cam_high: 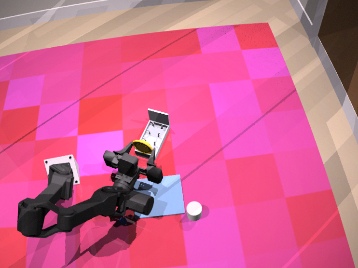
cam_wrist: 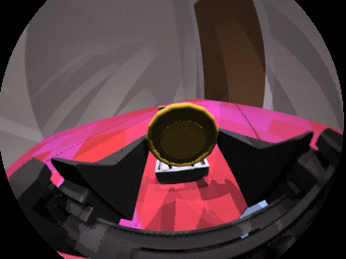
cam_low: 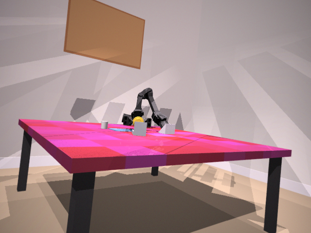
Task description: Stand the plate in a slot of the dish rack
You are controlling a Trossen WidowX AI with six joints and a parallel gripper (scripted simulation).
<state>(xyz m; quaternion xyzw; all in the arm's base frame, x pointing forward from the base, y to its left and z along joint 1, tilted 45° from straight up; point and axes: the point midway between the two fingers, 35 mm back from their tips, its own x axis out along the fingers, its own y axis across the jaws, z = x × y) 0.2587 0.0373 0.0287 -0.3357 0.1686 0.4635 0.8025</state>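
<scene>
Now: gripper tip 50 mm to the right of the grey dish rack, 50 mm above it and 30 mm short of it. Round my gripper tip: blue spoon 190 mm to the right, 100 mm behind, 70 mm below; then yellow plate 10 mm to the right; then white cup 230 mm to the right, 110 mm ahead, 50 mm below.
</scene>
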